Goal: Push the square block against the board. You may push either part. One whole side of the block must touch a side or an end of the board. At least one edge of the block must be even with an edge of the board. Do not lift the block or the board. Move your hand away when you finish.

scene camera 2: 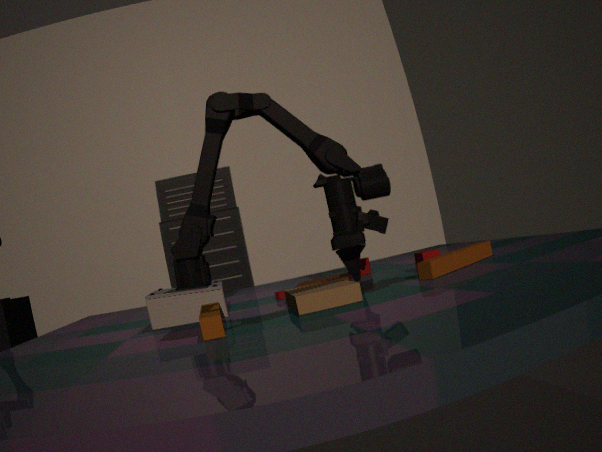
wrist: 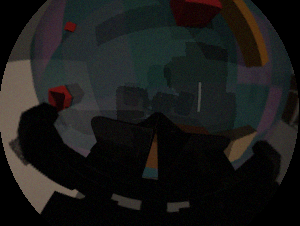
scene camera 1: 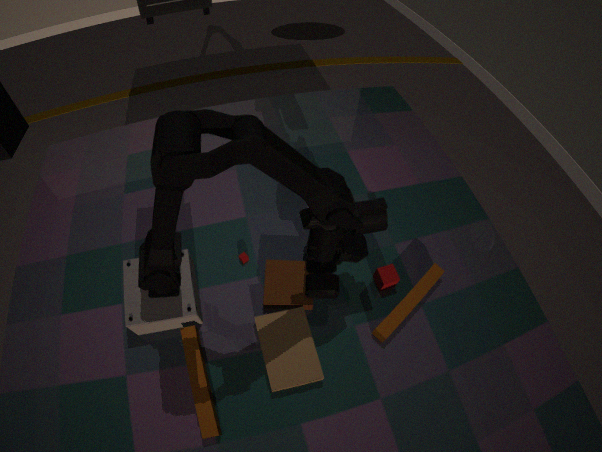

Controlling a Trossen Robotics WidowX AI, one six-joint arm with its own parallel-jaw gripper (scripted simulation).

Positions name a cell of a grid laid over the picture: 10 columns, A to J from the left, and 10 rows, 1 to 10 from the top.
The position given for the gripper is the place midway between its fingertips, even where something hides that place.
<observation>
In view: the gripper (scene camera 1: F6), a brown square block (scene camera 1: E7) and a tan board (scene camera 1: E8).
The tan board shows as well in scene camera 2 (scene camera 2: F7) and in the wrist view (wrist: I7). The gripper shows as well in scene camera 2 (scene camera 2: F7) and in the wrist view (wrist: F6).
</observation>
